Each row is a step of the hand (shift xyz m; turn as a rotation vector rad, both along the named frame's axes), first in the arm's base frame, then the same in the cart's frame.
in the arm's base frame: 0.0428 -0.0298 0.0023 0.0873 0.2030 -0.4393
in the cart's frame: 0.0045 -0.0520 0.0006 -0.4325 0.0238 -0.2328
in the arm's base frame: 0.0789 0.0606 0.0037 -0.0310 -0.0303 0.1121
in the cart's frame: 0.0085 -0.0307 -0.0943 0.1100 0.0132 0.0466
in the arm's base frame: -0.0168 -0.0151 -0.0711 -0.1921 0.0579 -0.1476
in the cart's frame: -0.0720 0.0023 0.0193 -0.1577 0.1848 0.0549
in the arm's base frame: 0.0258 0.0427 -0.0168 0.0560 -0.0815 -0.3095
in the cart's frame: -0.0151 0.0021 -0.0504 -0.3064 -0.1053 0.0245
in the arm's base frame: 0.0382 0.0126 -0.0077 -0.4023 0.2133 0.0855
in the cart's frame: -0.0055 -0.0247 -0.0322 0.0643 0.4557 0.0534
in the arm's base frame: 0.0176 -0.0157 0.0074 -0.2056 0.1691 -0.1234
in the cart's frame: 0.0083 -0.0231 0.0033 -0.1336 0.2597 -0.0284
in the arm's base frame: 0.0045 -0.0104 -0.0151 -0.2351 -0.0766 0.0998
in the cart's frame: -0.0149 -0.0102 0.0055 0.0861 0.1549 0.1992
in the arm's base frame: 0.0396 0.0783 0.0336 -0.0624 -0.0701 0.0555
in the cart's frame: 0.0362 0.0129 -0.0857 0.0515 0.0143 0.0950
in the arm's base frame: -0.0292 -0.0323 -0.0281 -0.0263 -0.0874 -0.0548
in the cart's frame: -0.0299 0.0047 0.0421 -0.0567 -0.0299 0.0850
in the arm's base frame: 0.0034 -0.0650 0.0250 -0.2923 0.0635 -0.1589
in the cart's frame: 0.0247 -0.0384 0.0527 -0.1745 0.2701 0.1063
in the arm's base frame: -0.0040 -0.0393 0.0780 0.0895 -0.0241 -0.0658
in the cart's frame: 0.0774 -0.0155 0.0376 -0.0609 -0.0902 -0.0329
